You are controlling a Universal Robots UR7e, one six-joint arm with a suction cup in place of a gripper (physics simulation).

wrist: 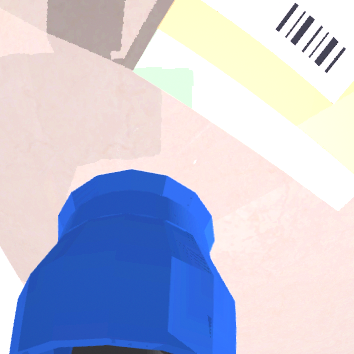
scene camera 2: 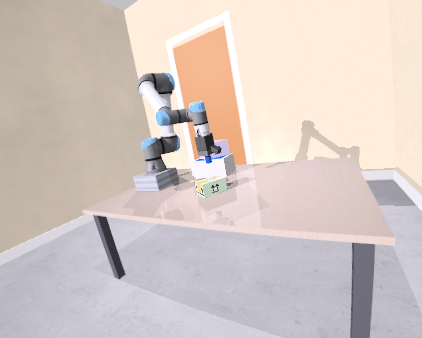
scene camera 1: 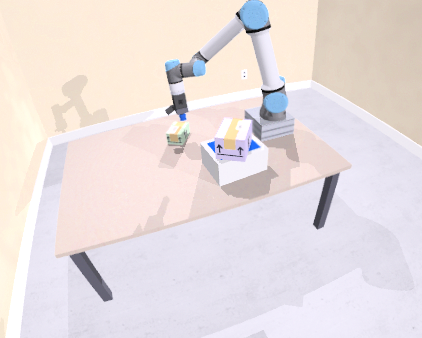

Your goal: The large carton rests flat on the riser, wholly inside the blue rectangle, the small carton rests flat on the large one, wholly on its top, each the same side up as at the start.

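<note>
The small green carton [scene camera 1: 178,135] [scene camera 2: 214,187] [wrist: 250,75] lies flat on the table, tape side up. The large lilac carton [scene camera 1: 233,140] [scene camera 2: 221,147] sits on the white riser [scene camera 1: 245,170] [scene camera 2: 212,168], turned relative to the blue rectangle [scene camera 1: 256,146]. Blue shows on both its sides; its front lower corner reaches across the riser's front edge in scene camera 1. My gripper [scene camera 1: 183,118] [scene camera 2: 208,161], a blue suction cup, is open and holds nothing. It hangs a little above the small carton's level, apart from it; in the wrist view the cup [wrist: 132,182] shows beside the carton.
The arm stands on a grey block [scene camera 1: 272,129] [scene camera 2: 156,181] at the table's end, near the riser. The table [scene camera 1: 125,200] [scene camera 2: 300,200] carries the riser and cartons. The riser stands close beside the small carton.
</note>
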